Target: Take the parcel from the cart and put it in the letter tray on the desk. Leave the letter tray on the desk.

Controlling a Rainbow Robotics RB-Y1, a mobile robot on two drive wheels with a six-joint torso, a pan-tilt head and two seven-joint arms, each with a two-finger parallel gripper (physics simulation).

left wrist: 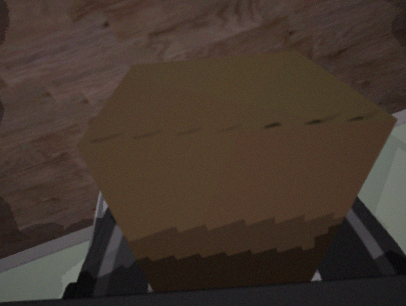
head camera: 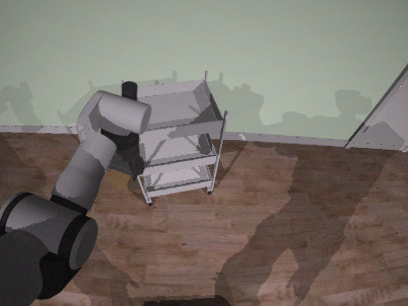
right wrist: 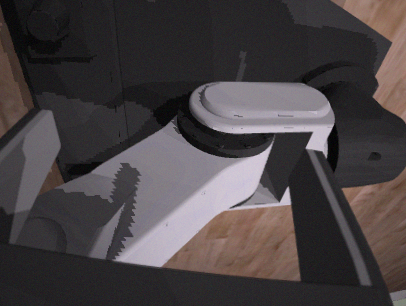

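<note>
The parcel, a tan box, fills the middle of the left wrist view; in the head view a dim tan part of the parcel shows low beside the arm. My left gripper is shut on the parcel, with a finger on each side of it. In the head view it is at the left side of the white three-tier cart, overlapping it in the picture. My right gripper is open, its fingers apart, in front of the robot's own body. The desk and the letter tray do not show.
Behind the cart is a pale green wall with a white baseboard. A light grey panel stands at the right edge. Wood floor lies in front of the cart. Broad shadows fall on wall and floor.
</note>
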